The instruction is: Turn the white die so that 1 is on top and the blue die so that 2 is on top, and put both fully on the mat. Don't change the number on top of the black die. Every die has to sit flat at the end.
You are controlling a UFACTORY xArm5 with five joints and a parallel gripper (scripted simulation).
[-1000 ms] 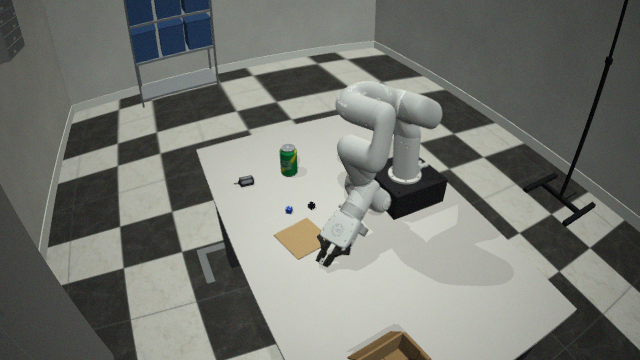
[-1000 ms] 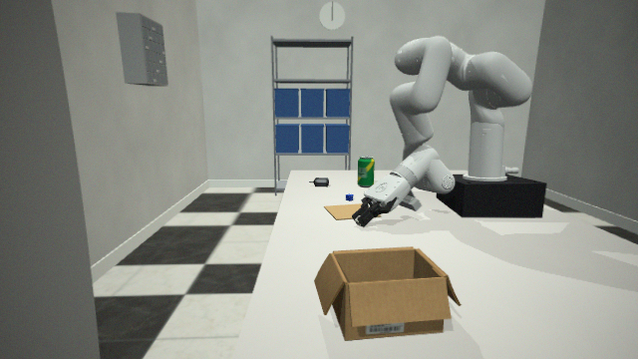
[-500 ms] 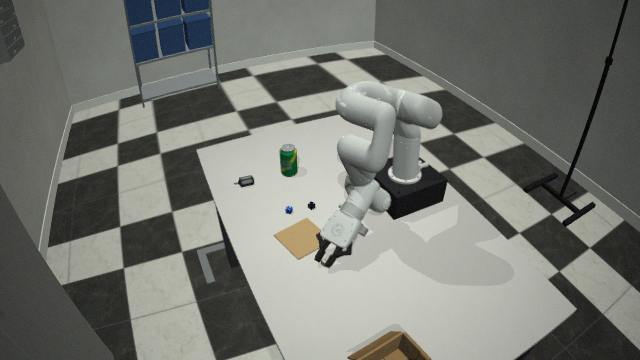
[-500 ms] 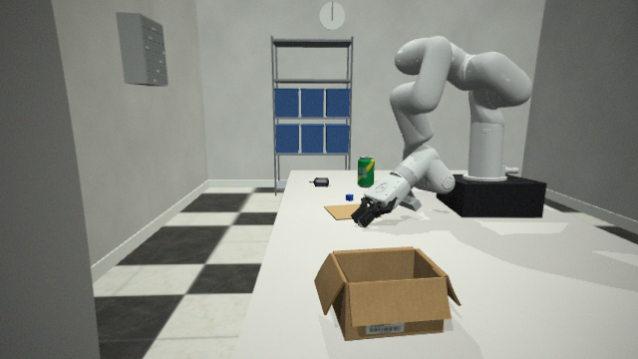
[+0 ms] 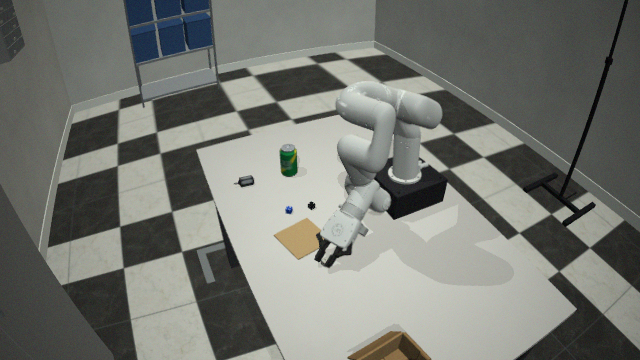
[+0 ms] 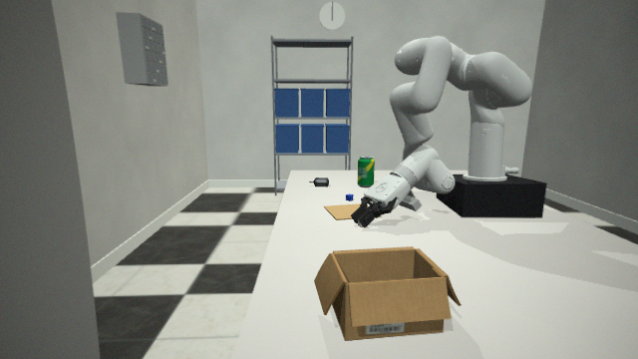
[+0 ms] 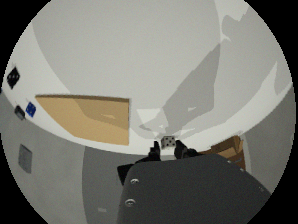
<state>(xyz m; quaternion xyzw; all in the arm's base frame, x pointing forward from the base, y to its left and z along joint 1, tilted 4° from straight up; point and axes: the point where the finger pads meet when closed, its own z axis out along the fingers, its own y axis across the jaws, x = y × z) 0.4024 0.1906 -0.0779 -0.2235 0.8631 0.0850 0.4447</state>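
Right now my hand is 20 mm above the white die. Round my hand: blue die: 270 mm to the right, 20 mm below, 20 mm ahead; tan mat: 130 mm to the right, 20 mm below, 20 mm ahead; black die: 270 mm to the right, 60 mm behind, 20 mm below.
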